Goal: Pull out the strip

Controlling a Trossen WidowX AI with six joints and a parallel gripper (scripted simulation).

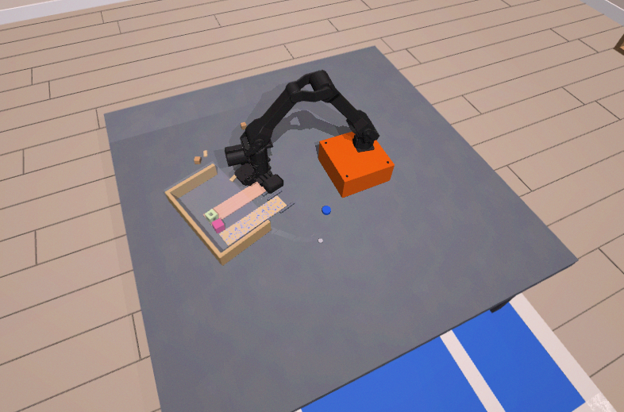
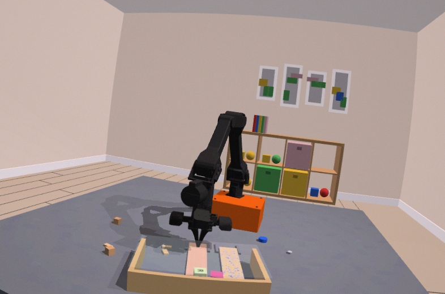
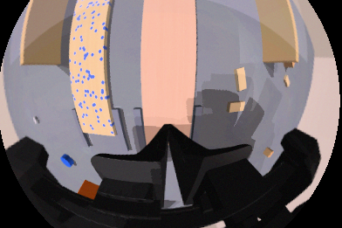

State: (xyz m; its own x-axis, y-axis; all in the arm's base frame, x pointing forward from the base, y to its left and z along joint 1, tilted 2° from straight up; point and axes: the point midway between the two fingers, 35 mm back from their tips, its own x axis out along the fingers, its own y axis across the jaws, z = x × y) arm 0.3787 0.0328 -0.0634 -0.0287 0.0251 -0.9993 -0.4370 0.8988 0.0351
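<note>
Right now the labelled cube is 18 cm ahead of my gripper tip, 10 cm to the left of it and 1 cm above it. The rest, counted from my gripper tip: pink cube: 17 cm ahead, 14 cm to the left, 1 cm above; blue disc: 19 cm behind, 16 cm to the left; small white disc: 26 cm to the left, 14 cm behind.
</note>
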